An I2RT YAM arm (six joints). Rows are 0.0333 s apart.
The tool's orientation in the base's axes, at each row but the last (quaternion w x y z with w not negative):
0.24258, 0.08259, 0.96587, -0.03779
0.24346, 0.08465, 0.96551, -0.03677
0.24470, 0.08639, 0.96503, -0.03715
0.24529, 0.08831, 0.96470, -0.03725
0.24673, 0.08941, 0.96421, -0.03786
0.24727, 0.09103, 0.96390, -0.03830
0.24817, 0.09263, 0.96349, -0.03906
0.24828, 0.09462, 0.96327, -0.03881
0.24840, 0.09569, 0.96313, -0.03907
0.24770, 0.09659, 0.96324, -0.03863
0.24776, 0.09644, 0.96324, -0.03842
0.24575, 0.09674, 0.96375, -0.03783
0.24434, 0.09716, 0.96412, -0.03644
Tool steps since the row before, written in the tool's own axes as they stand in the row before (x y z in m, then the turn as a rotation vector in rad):
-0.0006, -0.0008, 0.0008, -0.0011, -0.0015, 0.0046
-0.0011, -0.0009, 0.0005, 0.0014, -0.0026, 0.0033
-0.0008, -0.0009, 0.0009, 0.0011, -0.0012, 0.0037
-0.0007, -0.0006, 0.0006, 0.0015, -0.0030, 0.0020
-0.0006, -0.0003, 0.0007, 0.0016, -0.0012, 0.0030
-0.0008, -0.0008, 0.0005, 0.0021, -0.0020, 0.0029
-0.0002, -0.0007, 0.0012, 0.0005, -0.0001, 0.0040
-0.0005, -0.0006, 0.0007, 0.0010, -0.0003, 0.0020
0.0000, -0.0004, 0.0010, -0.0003, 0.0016, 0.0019
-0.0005, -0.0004, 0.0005, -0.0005, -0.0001, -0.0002
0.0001, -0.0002, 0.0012, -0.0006, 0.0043, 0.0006
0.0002, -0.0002, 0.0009, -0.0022, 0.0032, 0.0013
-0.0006, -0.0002, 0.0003, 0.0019, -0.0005, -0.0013
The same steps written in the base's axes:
0.0007, -0.0010, -0.0004, 0.0028, -0.0022, -0.0035
0.0010, -0.0011, 0.0001, -0.0002, -0.0027, -0.0035
0.0009, -0.0011, -0.0004, 0.0005, -0.0014, -0.0037
0.0008, -0.0008, -0.0002, -0.0009, -0.0029, -0.0024
0.0008, -0.0005, -0.0003, -0.0002, -0.0013, -0.0034
0.0008, -0.0010, 0.0000, -0.0008, -0.0020, -0.0035
0.0006, -0.0009, -0.0009, 0.0014, -0.0005, -0.0037
0.0006, -0.0008, -0.0004, 0.0000, -0.0004, -0.0022
0.0004, -0.0005, -0.0009, 0.0015, 0.0013, -0.0016
0.0006, -0.0005, -0.0002, 0.0003, -0.0002, 0.0004
0.0004, -0.0003, -0.0011, 0.0017, 0.0040, -0.0003
0.0002, -0.0003, -0.0009, 0.0032, 0.0026, -0.0002
0.0006, -0.0003, 0.0000, -0.0023, 0.0000, 0.0002

